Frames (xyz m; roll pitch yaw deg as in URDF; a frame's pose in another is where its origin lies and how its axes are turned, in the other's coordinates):
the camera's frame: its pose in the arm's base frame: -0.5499 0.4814 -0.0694 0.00 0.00 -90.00
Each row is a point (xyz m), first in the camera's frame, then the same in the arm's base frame.
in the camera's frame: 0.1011 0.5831 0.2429
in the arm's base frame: 0.0332 0.3803 0.1735
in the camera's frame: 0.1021 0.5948 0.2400
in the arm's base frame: 0.0449 0.3793 0.1706
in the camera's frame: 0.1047 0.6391 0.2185
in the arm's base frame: 0.0892 0.3767 0.1491
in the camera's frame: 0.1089 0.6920 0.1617
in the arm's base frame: 0.1421 0.3725 0.0923
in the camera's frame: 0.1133 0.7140 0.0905
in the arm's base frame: 0.1641 0.3681 0.0211
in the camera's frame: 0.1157 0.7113 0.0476
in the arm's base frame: 0.1614 0.3657 -0.0218
